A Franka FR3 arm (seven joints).
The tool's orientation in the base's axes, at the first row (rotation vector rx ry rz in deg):
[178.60, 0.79, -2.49]
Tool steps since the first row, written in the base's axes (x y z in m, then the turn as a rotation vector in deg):
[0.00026, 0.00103, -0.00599, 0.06, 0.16, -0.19]
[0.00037, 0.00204, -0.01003, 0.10, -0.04, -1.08]
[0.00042, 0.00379, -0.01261, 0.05, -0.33, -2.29]
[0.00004, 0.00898, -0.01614, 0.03, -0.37, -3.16]
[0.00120, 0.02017, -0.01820, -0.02, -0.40, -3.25]
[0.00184, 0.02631, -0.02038, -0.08, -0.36, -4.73]
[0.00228, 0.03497, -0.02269, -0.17, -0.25, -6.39]
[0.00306, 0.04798, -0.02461, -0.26, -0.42, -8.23]
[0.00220, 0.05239, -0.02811, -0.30, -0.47, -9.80]
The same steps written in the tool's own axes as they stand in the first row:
[0.00044, -0.00117, 0.00595, 0.07, -0.16, 0.18]
[0.00067, -0.00228, 0.00996, 0.13, 0.02, 1.08]
[0.00080, -0.00409, 0.01250, 0.11, 0.28, 2.30]
[0.00057, -0.00936, 0.01591, 0.12, 0.29, 3.17]
[0.00188, -0.02059, 0.01767, 0.07, 0.32, 3.26]
[0.00263, -0.02677, 0.01968, 0.05, 0.25, 4.74]
[0.00321, -0.03548, 0.02176, 0.01, 0.10, 6.40]
[0.00416, -0.04853, 0.02335, -0.03, 0.22, 8.24]
[0.00343, -0.05303, 0.02676, -0.03, 0.23, 9.81]

